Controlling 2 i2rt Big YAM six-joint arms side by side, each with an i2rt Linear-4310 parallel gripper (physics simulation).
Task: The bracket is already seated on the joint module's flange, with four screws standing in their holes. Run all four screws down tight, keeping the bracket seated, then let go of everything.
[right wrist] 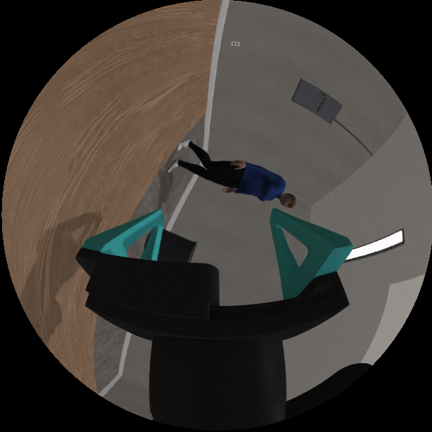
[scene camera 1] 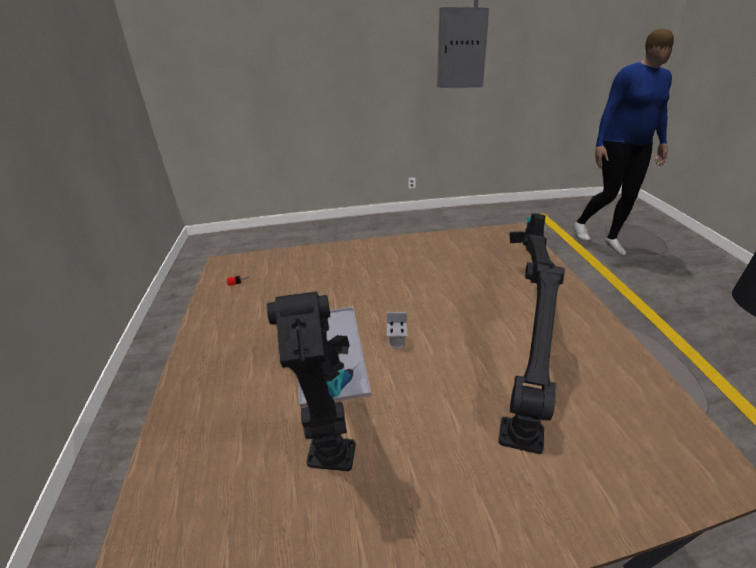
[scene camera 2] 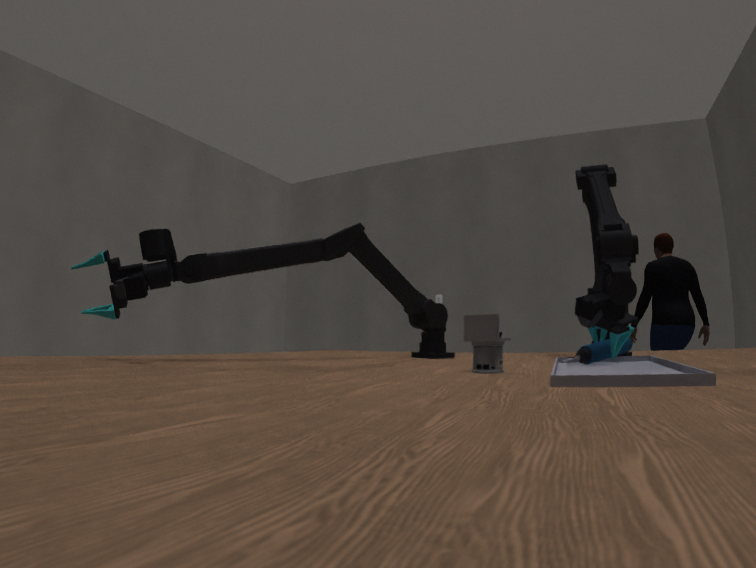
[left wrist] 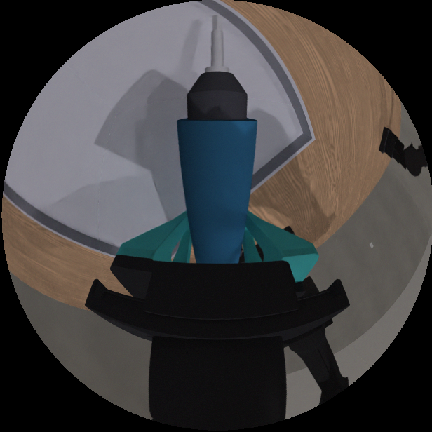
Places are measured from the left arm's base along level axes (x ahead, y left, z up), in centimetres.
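Pixels of known places: left gripper, fingertip midpoint: (scene camera 1: 332,394) (scene camera 2: 606,355); right gripper, fingertip midpoint: (scene camera 2: 76,290); left arm's base, link origin: (scene camera 1: 331,454); right arm's base, link origin: (scene camera 1: 521,436) (scene camera 2: 432,357).
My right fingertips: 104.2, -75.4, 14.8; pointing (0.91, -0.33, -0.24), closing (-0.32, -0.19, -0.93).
Observation:
Ahead of a thing's pixels: the offset from my right fingertips to its top centre, as dx, dy, dz. "spot": to the spot under its first point.
The grey bracket (scene camera 1: 396,318) (scene camera 2: 481,327) sits on the round joint module @(-60.0, +60.6, -8.4) (scene camera 1: 397,343) (scene camera 2: 487,357), with dark screw heads in its flat part. A blue power screwdriver @(spot: -82.4, +79.6, -11.2) (scene camera 2: 608,348) (left wrist: 217,170) with a black collar and a grey bit lies tilted over the tray. My left gripper (scene camera 2: 611,343) (left wrist: 216,214) is shut on its blue body, one teal finger on each side. The bit points toward the inside of the tray. My right gripper (scene camera 2: 88,289) (right wrist: 216,214) is open and empty, stretched out above the far right of the table in scene camera 1.
The light grey tray @(-66.5, +83.4, -13.2) (scene camera 1: 365,366) (scene camera 2: 632,381) lies left of the joint module in scene camera 1. A red-handled screwdriver @(-27.8, +133.7, -11.3) (scene camera 1: 234,280) lies at the table's back left. A person (scene camera 1: 635,116) walks beyond the table's right edge, and another (scene camera 2: 672,293) stands behind it in scene camera 2.

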